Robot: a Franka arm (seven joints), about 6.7 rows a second.
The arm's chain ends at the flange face. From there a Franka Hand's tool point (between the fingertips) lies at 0.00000 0.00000 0.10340 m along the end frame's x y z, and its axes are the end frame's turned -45 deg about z.
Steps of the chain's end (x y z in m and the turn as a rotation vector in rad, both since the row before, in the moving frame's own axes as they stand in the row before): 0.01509, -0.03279, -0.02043, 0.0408, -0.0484, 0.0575; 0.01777, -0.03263, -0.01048, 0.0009, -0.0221, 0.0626; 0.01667, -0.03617, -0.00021, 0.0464, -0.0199, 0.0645; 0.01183, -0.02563, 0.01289, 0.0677, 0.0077, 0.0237; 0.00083, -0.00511, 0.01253, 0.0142, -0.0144, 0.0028; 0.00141, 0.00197, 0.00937, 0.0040, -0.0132, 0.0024; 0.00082, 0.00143, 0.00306, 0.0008, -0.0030, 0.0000; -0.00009, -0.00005, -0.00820, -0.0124, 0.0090, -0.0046
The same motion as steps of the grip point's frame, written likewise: 0.03349, -0.01905, -0.02064, 0.0631, -0.0054, 0.0575; 0.03414, -0.01224, -0.01051, 0.0163, -0.0150, 0.0626; 0.03946, -0.01857, -0.00034, 0.0469, 0.0187, 0.0645; 0.03205, -0.01408, 0.01265, 0.0424, 0.0533, 0.0237; 0.00419, -0.00512, 0.01251, 0.0202, -0.0001, 0.0028; -0.00107, 0.00113, 0.00936, 0.0122, -0.0065, 0.0024; -0.00059, 0.00131, 0.00306, 0.0027, -0.0016, 0.0000; -0.00027, 0.00147, -0.00821, -0.0151, -0.0024, -0.0046
